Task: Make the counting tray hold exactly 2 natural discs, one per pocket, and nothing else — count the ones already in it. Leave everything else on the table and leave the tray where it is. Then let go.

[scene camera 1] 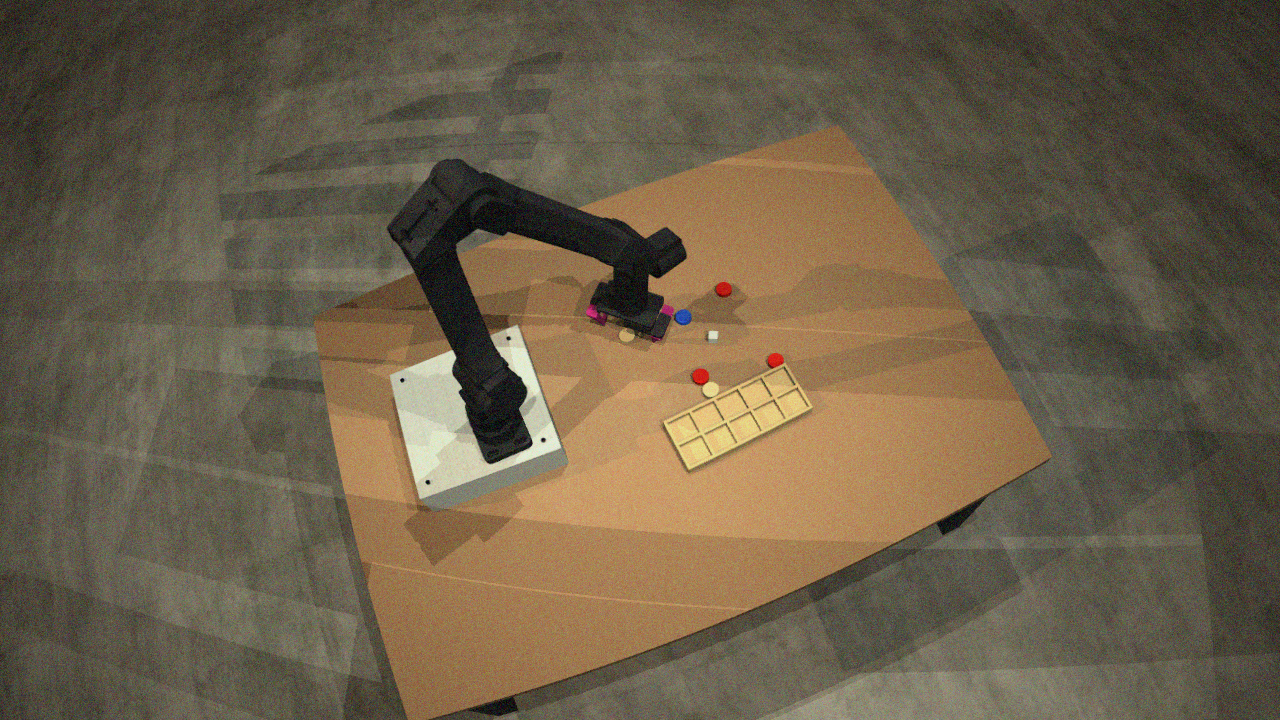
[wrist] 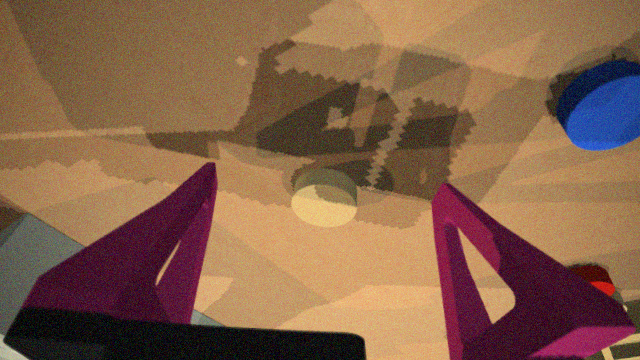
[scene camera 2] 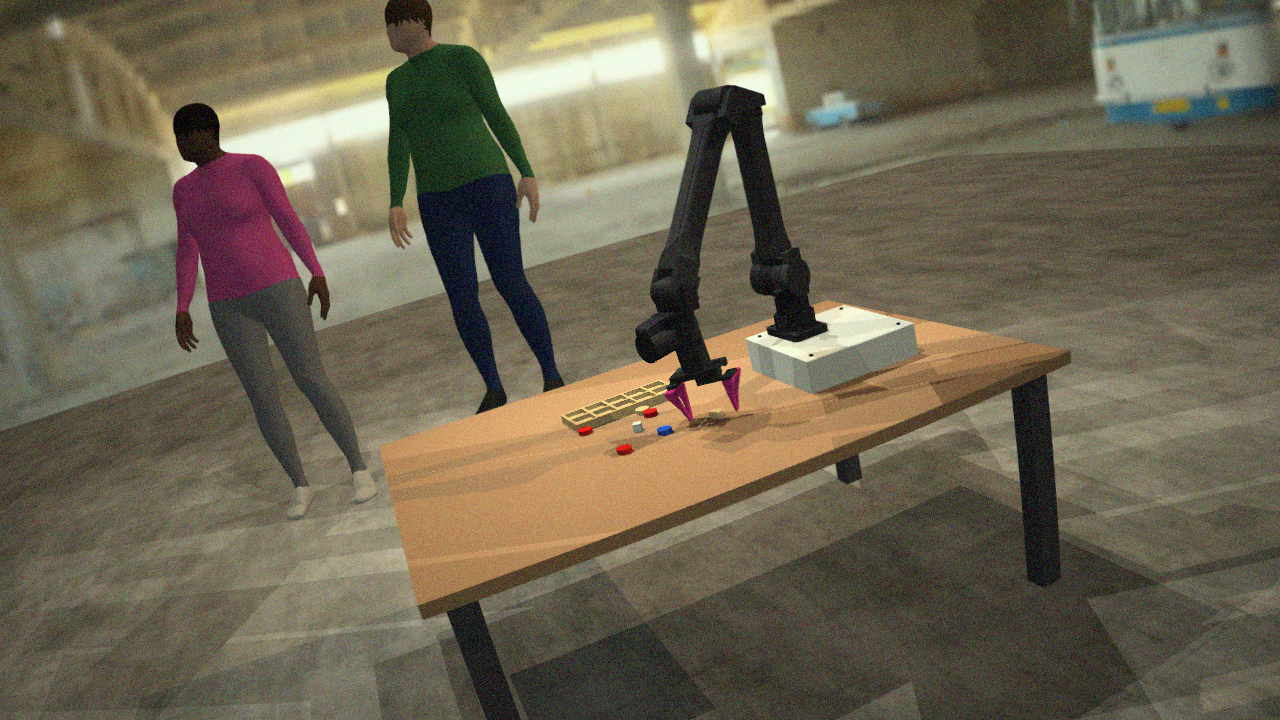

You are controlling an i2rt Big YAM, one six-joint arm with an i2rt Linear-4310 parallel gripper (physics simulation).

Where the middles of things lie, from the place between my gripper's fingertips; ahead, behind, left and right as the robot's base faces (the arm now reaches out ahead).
Scene:
My hand is 10 cm short of the blue disc (wrist: 591, 110) and 2 cm to the left of it. Round my hand: counting tray (scene camera 1: 723, 424): 10 cm ahead, 24 cm to the right.

